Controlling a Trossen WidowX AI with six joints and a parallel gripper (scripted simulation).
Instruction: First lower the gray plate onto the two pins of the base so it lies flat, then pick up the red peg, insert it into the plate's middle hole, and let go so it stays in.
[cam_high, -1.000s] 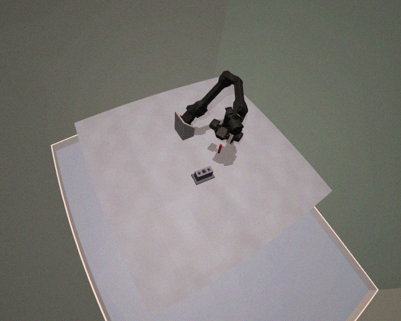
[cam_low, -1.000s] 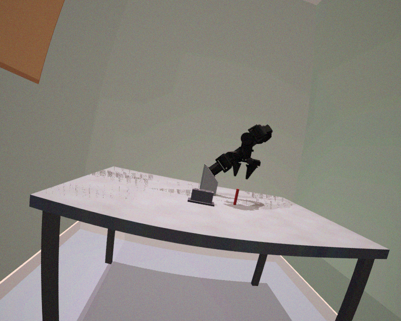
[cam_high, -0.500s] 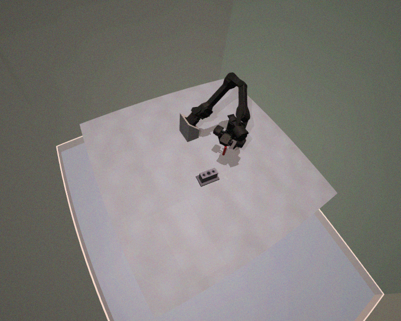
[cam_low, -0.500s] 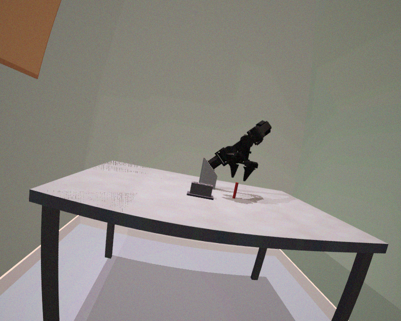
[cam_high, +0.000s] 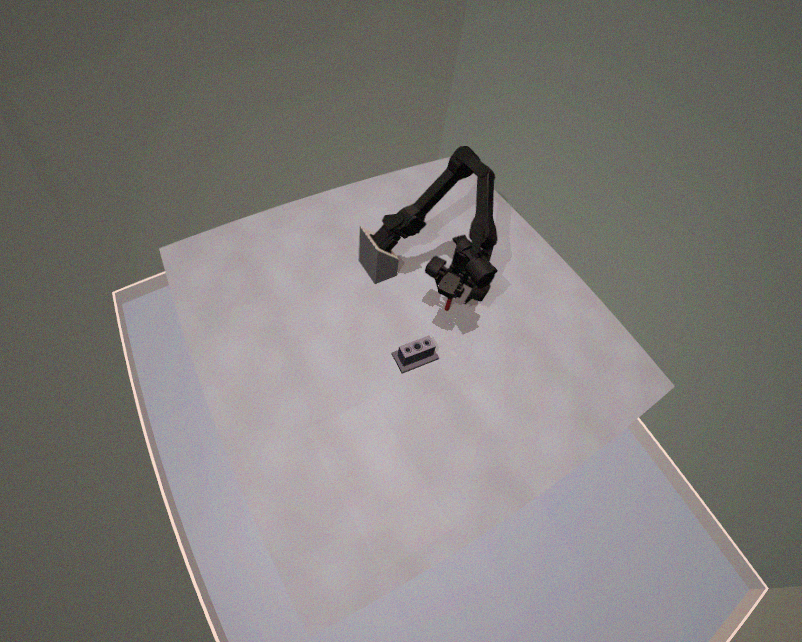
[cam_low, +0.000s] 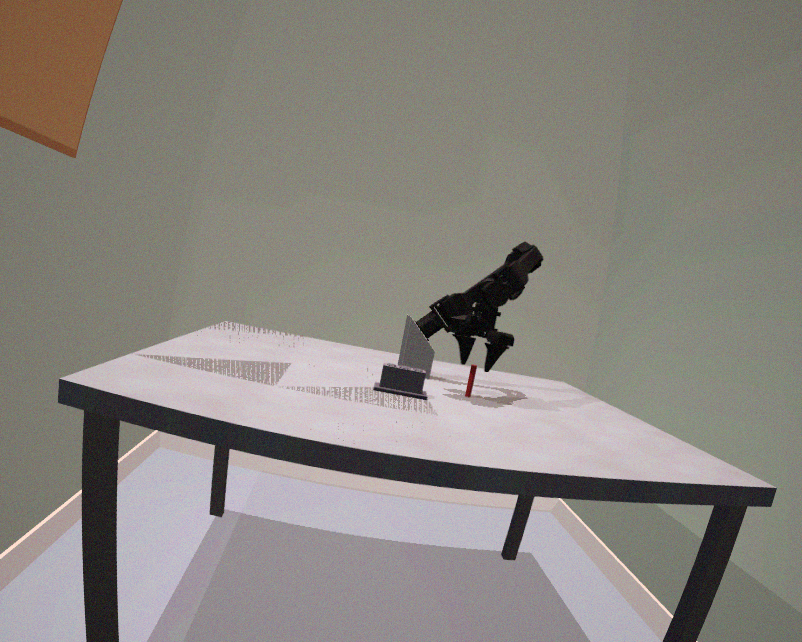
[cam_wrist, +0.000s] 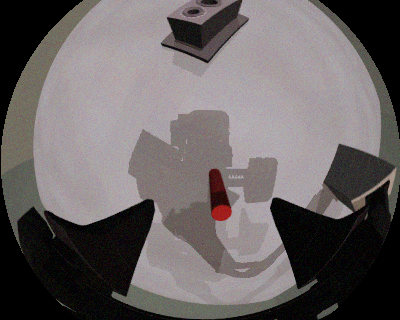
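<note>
The red peg is 30 mm below my gripper tip. The rest, counted from my gripper tip: gray plate: 100 mm ahead, 180 mm to the right, 30 mm below; then dark base: 100 mm ahead, 180 mm to the right, 70 mm below.
</note>
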